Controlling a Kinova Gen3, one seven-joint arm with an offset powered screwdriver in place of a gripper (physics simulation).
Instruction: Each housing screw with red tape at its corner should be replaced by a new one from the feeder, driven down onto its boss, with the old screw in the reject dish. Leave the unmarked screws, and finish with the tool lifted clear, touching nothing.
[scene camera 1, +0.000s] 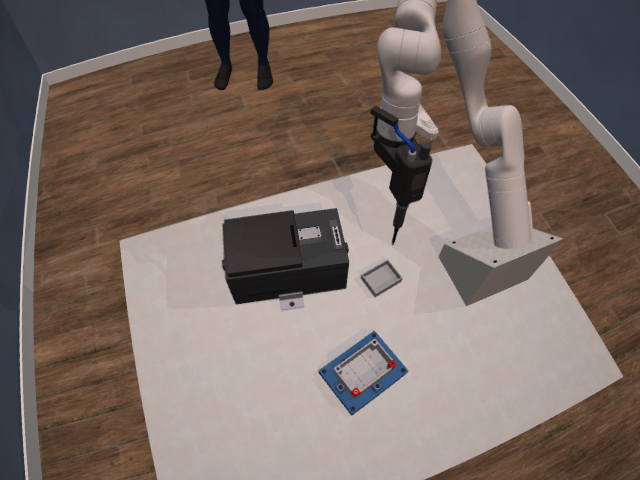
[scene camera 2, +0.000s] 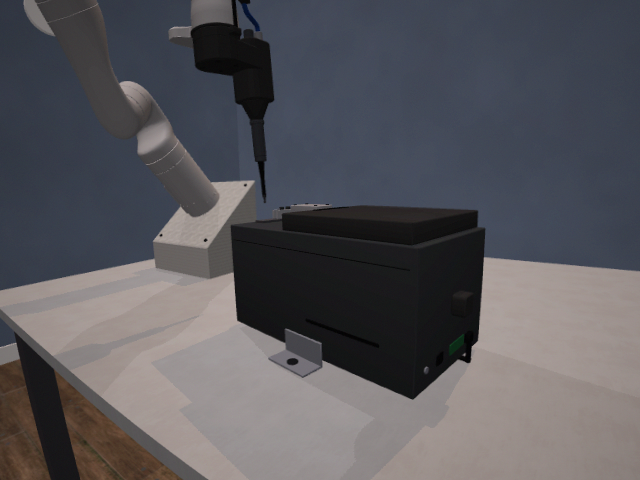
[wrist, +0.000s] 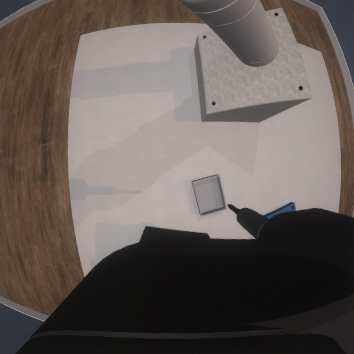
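Pixels of known places: hand, its tool point: (scene camera 1: 393, 241) (scene camera 2: 264, 196) (wrist: 230, 206); arm's base, origin of its link: (scene camera 1: 512, 241) (scene camera 2: 204, 203) (wrist: 256, 46).
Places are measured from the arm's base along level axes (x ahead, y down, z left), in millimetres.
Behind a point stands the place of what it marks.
Note:
My screwdriver's bit tip (scene camera 1: 393, 243) @[x 287, y -21, z -109 mm] (scene camera 2: 264, 200) @[x 287, y -15, z -113 mm] (wrist: 230, 205) hangs in the air near the grey reject dish (scene camera 1: 363, 281) @[x 341, y 150, z -122 mm] (wrist: 196, 201) @[x 305, y 135, z -143 mm], touching nothing. A small greyish end shows on the bit; whether it is a screw is too small to tell. No screw shows in the dish. The light housing (scene camera 1: 366, 363) @[x 436, y 137, z 81 mm] sits in the blue fixture (scene camera 1: 352, 405) @[x 509, y 140, z 156 mm]. Red tape (scene camera 1: 355, 392) @[x 496, y 100, z 138 mm] marks its near corner, and more red tape (scene camera 1: 392, 364) @[x 393, y 97, z 117 mm] its right corner; whether screws sit there is unclear. The other two corners are unmarked. The black feeder (scene camera 1: 289, 281) @[x 528, y 61, z -157 mm] (scene camera 2: 330, 289) @[x 532, y 64, z -320 mm] has a small screw rail (scene camera 1: 337, 235) @[x 392, y -10, z -187 mm] on top.
The arm's grey wedge base (scene camera 1: 496, 273) @[x 97, y -7, z 57 mm] (scene camera 2: 186, 259) @[x 39, y 121, z -101 mm] (wrist: 250, 90) @[x 91, y 20, z -29 mm] stands at the right of the dish in scene camera 1. A metal bracket (scene camera 1: 292, 301) @[x 530, y 155, z -147 mm] (scene camera 2: 305, 356) @[x 494, y 151, z -313 mm] sticks out from the feeder's side. A person's legs (scene camera 1: 219, 46) show beyond the table.

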